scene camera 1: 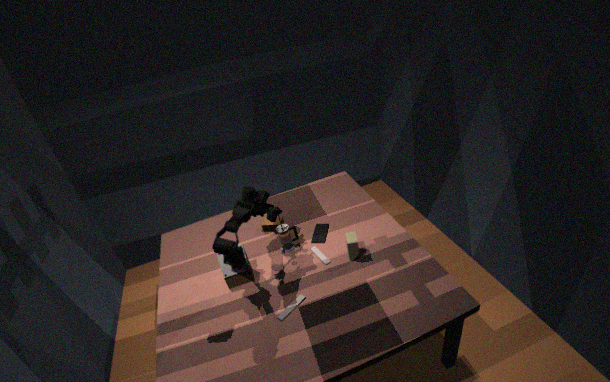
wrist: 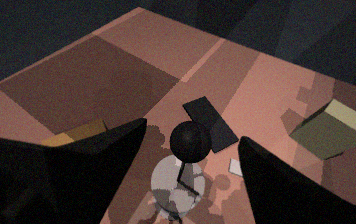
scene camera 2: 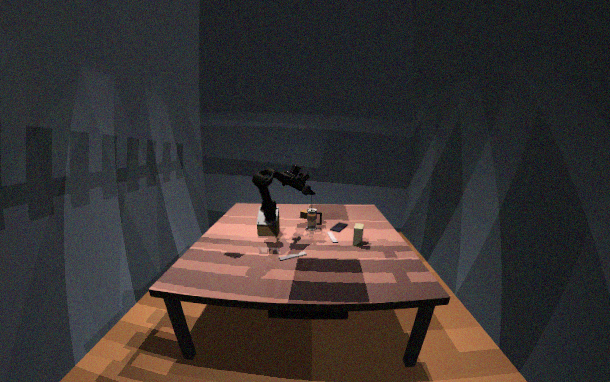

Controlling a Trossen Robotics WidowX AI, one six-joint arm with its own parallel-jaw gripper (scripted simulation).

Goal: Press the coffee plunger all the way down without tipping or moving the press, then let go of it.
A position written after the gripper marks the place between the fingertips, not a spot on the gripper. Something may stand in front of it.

The gripper [wrist: 192, 132] is open, with nothing in its grasp. Further things: a black flat slab [wrist: 200, 110], a coffee press [wrist: 177, 182] and a block [wrist: 93, 128].
